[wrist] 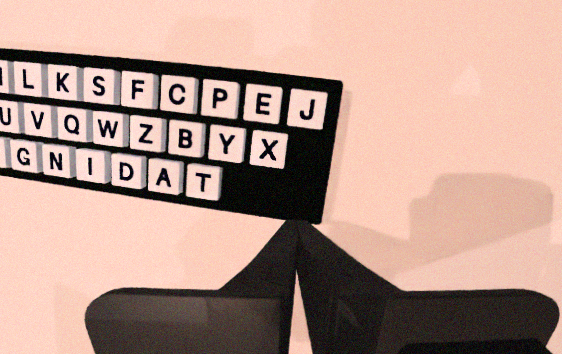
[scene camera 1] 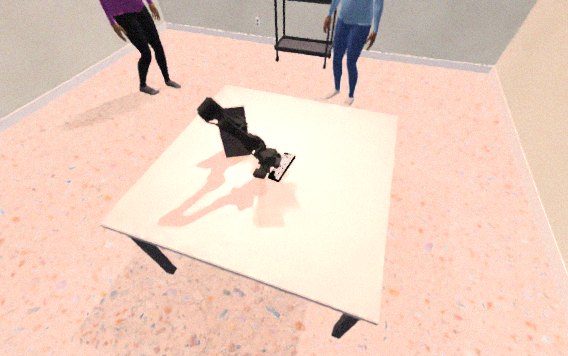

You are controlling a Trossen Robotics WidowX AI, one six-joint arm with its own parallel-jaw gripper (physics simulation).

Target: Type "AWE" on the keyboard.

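Places are measured from the arm's base along level axes (x ahead, y left, z up), in centimetres.
Pixels of known places: gripper, fingertip midpoint: [wrist: 295, 229] [scene camera 1: 269, 172]; arm's base, origin of the base link: [scene camera 1: 237, 123].
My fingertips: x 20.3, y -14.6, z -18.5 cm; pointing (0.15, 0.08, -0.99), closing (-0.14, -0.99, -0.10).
For each thing: its top centre in the pictures, then the offset to it from my fingertips. "*": a spot on its surface instead. Level surfaces: height alone.
- black keyboard, surface spot: [wrist: 272, 200] * dx +0.8, dy +1.1, dz -2.2 cm
- W key, middle of its top: [wrist: 107, 129] dx +5.2, dy +8.8, dz -1.6 cm
- E key, middle of its top: [wrist: 262, 103] dx +5.4, dy +1.0, dz -1.6 cm
- white table, its level: dz -3.2 cm
The black keyboard [scene camera 1: 277, 178] [wrist: 272, 200] with white keys lies on the table, slightly turned in the wrist view, its left end cut off by the frame. The A key [wrist: 164, 176] is in the bottom row between D and T. The W key [wrist: 108, 128] is in the middle row between Q and Z. The E key [wrist: 263, 104] is in the top row between P and J. My gripper [wrist: 295, 229] is shut and empty. Its tips appear at the keyboard's lower edge near the right corner, below and right of the T key; their height is hard to tell. In the scene view the arm partly hides the keyboard.
The white table [scene camera 1: 330, 225] carries the arm's dark base plate [scene camera 1: 234, 142]. Shadows of the arm fall across the table. Two people, one in black leggings [scene camera 1: 145, 50] and one in blue [scene camera 1: 348, 45], stand behind the table, near a dark shelf cart [scene camera 1: 302, 46].
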